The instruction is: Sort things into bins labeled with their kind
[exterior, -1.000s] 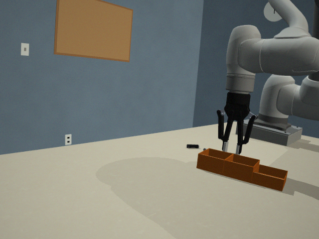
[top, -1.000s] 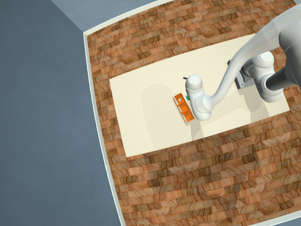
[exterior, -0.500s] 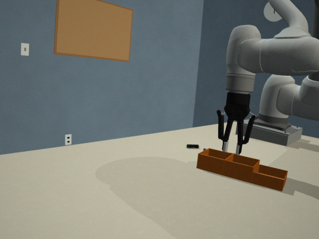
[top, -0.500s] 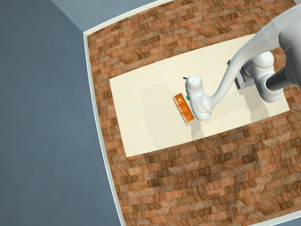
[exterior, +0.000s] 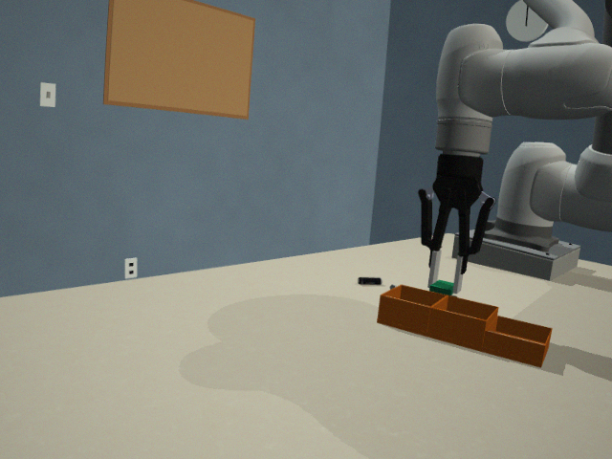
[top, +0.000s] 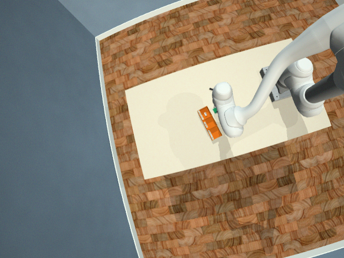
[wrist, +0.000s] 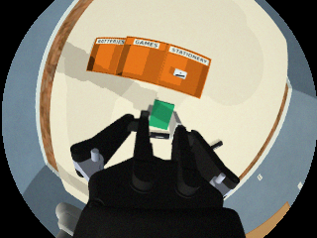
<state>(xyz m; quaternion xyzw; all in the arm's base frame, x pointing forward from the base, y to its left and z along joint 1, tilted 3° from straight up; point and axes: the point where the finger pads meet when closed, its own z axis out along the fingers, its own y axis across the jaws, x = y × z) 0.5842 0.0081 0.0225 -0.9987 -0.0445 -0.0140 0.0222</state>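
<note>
Right now my hand is 90 mm short of the white thing, 10 mm to the left of it and 60 mm above it. From my hand the other things lie so: green flat thing (30 mm below); tiny pale thing (50 mm behind, 120 mm to the right, 70 mm below); joined orange bins (90 mm ahead, 70 mm to the left, 50 mm below).
</note>
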